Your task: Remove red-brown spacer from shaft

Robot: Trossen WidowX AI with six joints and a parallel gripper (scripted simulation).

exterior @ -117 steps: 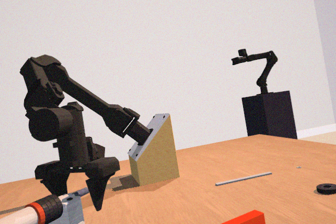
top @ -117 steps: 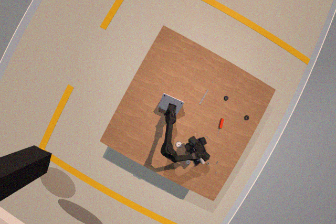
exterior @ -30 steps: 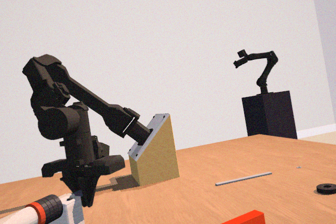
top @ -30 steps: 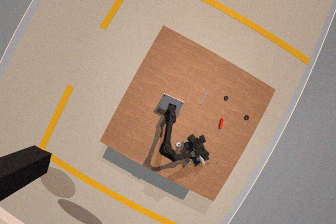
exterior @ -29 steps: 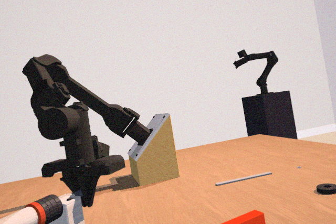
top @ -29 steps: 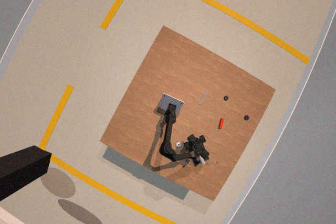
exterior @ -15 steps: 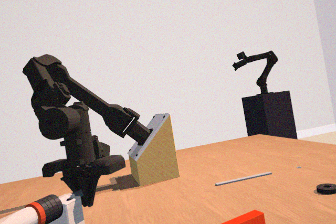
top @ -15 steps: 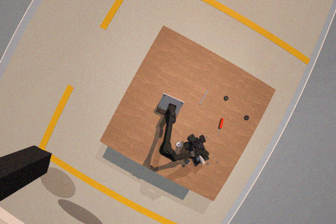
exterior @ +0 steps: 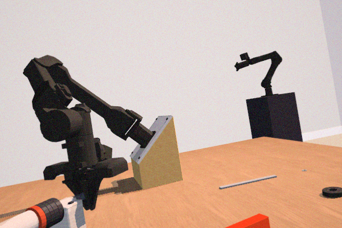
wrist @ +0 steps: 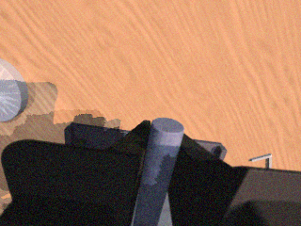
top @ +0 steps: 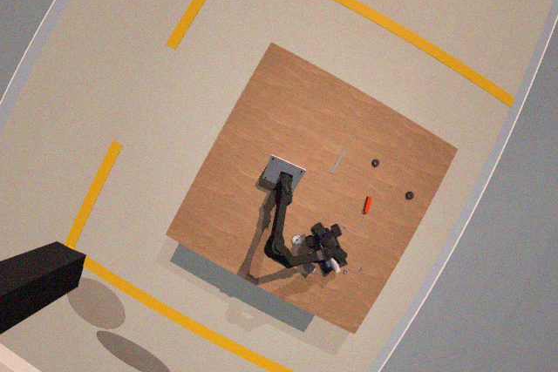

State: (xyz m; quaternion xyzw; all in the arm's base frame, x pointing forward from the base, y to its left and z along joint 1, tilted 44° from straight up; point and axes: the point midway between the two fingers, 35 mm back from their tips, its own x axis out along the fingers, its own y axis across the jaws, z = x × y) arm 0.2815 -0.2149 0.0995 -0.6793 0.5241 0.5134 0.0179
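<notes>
Right now my gripper tip is 5 cm short of the blue-grey shaft, 6 cm to the left of it and 3 cm below it. Round my gripper tip: black collar (8 cm ahead, 9 cm to the right, 3 cm above); then orange-red ring (9 cm ahead, 9 cm to the right, 3 cm above); then black spacer (8 cm ahead, 8 cm to the right, 3 cm above).
</notes>
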